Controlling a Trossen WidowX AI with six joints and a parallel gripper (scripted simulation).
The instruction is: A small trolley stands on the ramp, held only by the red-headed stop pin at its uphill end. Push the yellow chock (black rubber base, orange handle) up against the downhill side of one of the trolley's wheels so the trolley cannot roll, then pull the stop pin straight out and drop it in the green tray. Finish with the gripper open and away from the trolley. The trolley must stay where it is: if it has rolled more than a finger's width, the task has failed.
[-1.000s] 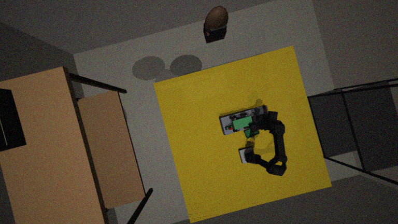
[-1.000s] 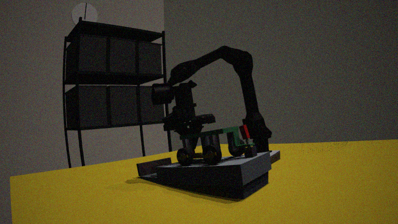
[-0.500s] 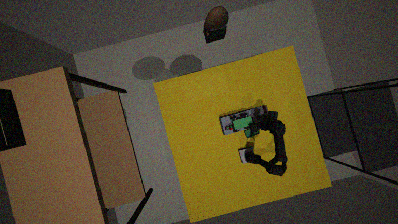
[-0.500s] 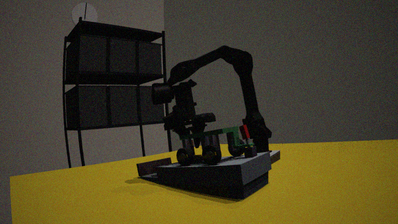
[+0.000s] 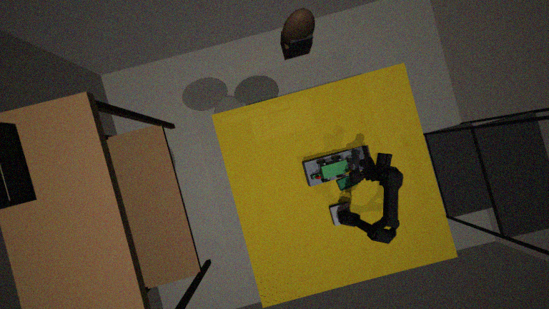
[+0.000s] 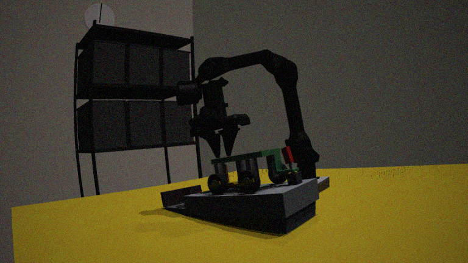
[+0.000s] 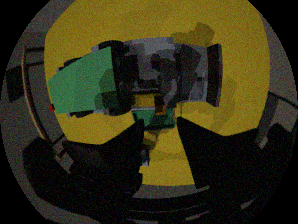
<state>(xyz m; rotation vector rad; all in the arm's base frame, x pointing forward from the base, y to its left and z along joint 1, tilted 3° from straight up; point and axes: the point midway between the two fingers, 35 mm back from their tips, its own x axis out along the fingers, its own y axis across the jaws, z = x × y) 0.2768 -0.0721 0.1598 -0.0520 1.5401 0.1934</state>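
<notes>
The red-headed stop pin is 240 mm to the left of my gripper tip and 10 mm below it. From my gripper tip the other things lie so: trolley (30 mm ahead, 140 mm to the left, 30 mm below); then low stop lip (80 mm ahead, 130 mm to the right, 110 mm below); then chock (30 mm to the left, 60 mm below).
</notes>
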